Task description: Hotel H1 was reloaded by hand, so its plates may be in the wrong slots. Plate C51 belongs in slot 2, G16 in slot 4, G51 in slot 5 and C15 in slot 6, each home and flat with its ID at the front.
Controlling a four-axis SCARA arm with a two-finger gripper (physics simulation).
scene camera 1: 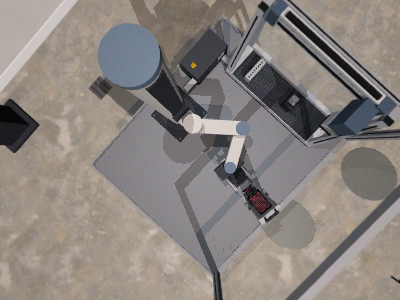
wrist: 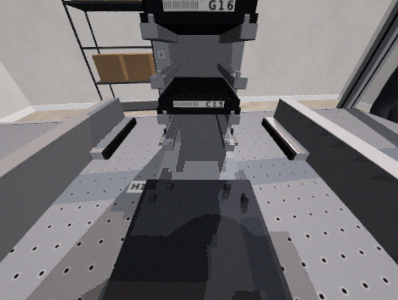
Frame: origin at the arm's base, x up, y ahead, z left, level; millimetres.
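Where they show: gripper, fingertip midpoint: (scene camera 1: 243, 184) (wrist: 199, 110).
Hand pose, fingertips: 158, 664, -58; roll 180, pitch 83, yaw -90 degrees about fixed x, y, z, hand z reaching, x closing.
Things, the pixels of their top centre, and the offset from my fingertips, as dx, dy, dz. "spot": a spot on its surface instead. Level surfaces: height alone.
- Plate C15 at its top centre: (wrist: 198, 85) -3, +96, -12
- red-welled plate at its top centre: (scene camera 1: 259, 202) +139, +96, -12
- dark flat nest at its top centre: (wrist: 198, 261) (scene camera 1: 234, 173) -75, -75, +10
- H1 label at a spot on its surface: (wrist: 137, 187) spot: -145, +51, +95
- perforated deck at its surface level: dx -145
- dark box at a spot on its surface: (scene camera 1: 205, 52) spot: -30, -781, +475
Hotel H1 (scene camera 1: 270, 215) (wrist: 200, 55) stands ahead of the gripper, front facing it. In the wrist view, plate G16 (wrist: 200, 12) is cut by the top edge. Plate C15 (wrist: 200, 92) lies lower, looks level and has its ID at the front; an empty pair of rails shows between them and another below C15. In the scene view, a red-welled plate (scene camera 1: 258, 201) is on top; its ID is unreadable there. C51 and G51 cannot be identified now. My gripper (scene camera 1: 245, 182) (wrist: 199, 110) is partly open and empty, its fingers spread wider than C15, short of the hotel.
A dark flat nest (wrist: 195, 240) with small corner pegs lies below the fingers, before the hotel. The H1 label (wrist: 137, 187) is on the perforated deck (scene camera 1: 145, 165) (wrist: 330, 215). A framed machine (scene camera 1: 312, 131) and a dark box (scene camera 1: 205, 52) stand farther off. Shelving (wrist: 117, 48) shows behind.
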